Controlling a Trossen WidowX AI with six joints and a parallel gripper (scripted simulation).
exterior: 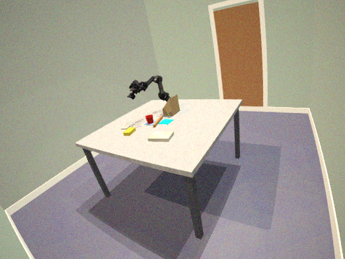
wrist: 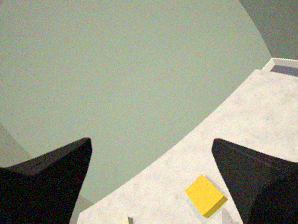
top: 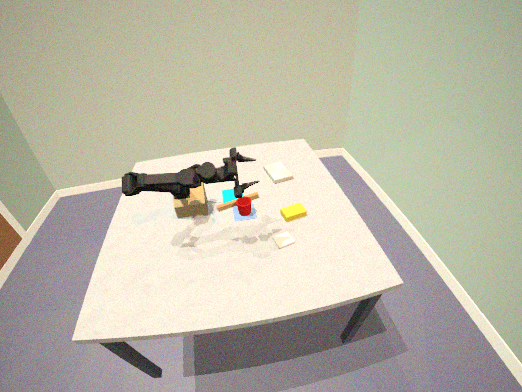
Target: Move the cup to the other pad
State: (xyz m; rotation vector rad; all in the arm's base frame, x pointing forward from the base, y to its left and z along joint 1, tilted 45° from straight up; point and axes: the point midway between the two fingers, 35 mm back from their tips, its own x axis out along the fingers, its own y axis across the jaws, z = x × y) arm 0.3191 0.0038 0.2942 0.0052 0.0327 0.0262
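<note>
My gripper tip is 6 cm past the red cup, 13 cm to the right of it and 29 cm above it. The rest, counted from my gripper tip: light blue pad: 7 cm behind, 13 cm to the left, 33 cm below; then beige tile: 9 cm ahead, 8 cm to the right, 32 cm below; then yellow block: 17 cm ahead, 7 cm to the left, 31 cm below.
</note>
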